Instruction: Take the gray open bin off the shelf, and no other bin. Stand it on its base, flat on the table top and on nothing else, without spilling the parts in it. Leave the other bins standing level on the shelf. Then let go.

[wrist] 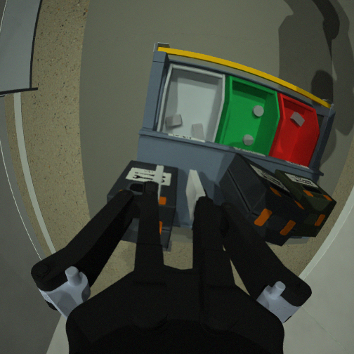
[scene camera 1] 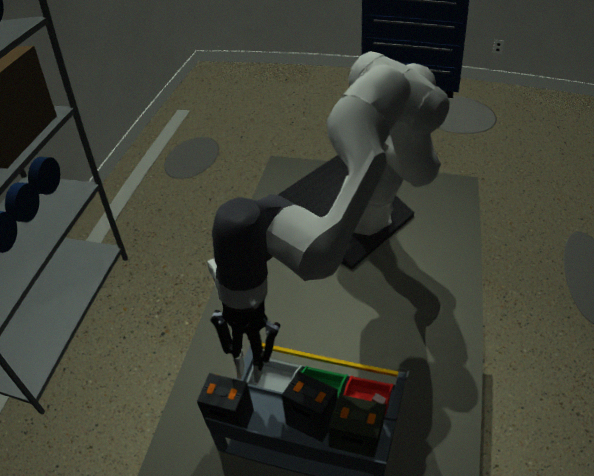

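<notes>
The gray open bin (scene camera 1: 276,378) (wrist: 196,95) stands at the left end of the shelf (wrist: 151,95), with two gray parts showing inside in the wrist view. The green bin (scene camera 1: 330,382) (wrist: 240,117) and the red bin (scene camera 1: 367,387) (wrist: 295,132) stand to its right, also with gray parts. The table top (scene camera 1: 267,407) (wrist: 172,150) is the blue-gray surface in front of the shelf. My gripper (scene camera 1: 248,374) (wrist: 174,178) is partly open and empty, pointing down. In the scene view its tips overlap the left end of the gray bin; their exact height is unclear.
A black case (scene camera 1: 225,400) (wrist: 131,187) with orange latches stands at the left of the table top. A second black case (scene camera 1: 310,407) (wrist: 257,197) and a dark green case (scene camera 1: 357,425) (wrist: 311,202) stand at the right. A yellow bar (scene camera 1: 330,358) (wrist: 240,65) runs behind the bins.
</notes>
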